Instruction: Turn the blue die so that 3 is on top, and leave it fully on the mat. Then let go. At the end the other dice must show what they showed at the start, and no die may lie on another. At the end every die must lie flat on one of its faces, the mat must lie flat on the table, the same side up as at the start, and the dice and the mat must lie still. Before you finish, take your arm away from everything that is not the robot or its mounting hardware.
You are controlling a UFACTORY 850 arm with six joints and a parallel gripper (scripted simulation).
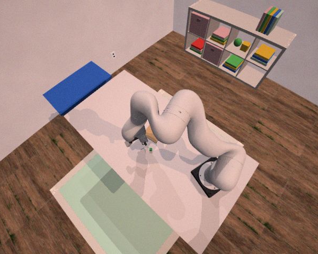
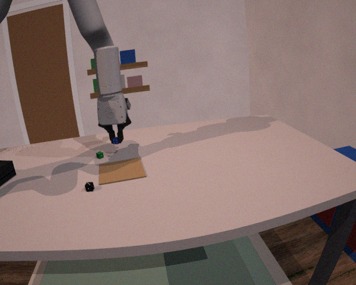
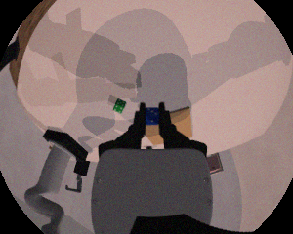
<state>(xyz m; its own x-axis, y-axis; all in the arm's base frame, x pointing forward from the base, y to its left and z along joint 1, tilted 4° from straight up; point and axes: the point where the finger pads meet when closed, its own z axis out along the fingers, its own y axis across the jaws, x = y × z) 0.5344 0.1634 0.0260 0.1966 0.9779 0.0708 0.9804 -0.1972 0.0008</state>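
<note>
The tan mat lies 130 mm to the right of my hand, 70 mm below it and 20 mm ahead of it. Also, from my hand: blue die 10 mm to the right, 10 mm below; green die 70 mm behind, 60 mm below, 10 mm to the right; black die 240 mm to the right, 60 mm below, 60 mm behind.
</note>
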